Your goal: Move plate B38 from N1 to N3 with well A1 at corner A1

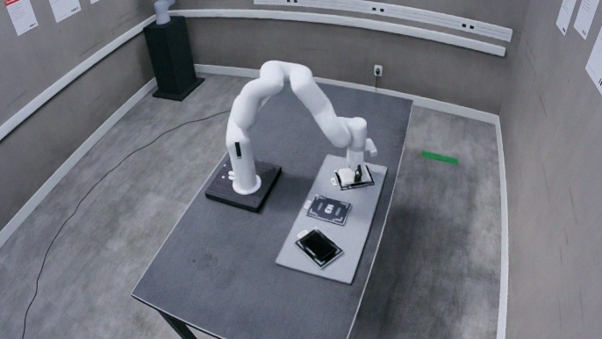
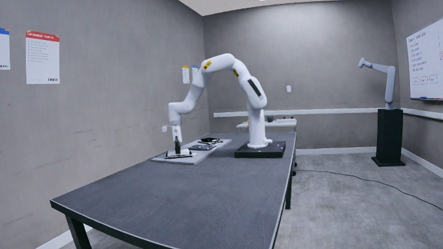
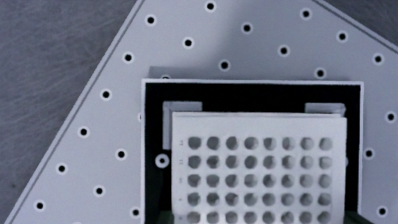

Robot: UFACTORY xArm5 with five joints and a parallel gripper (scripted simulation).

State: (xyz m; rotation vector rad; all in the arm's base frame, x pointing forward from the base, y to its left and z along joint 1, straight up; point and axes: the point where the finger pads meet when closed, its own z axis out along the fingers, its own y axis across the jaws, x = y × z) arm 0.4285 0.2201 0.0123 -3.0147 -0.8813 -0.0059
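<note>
The dark-framed nest lies 3 cm below my hand. The rest, counted from my hand: black plate 2 cm behind, 41 cm to the right, 1 cm below; white plate 1 cm below.
</note>
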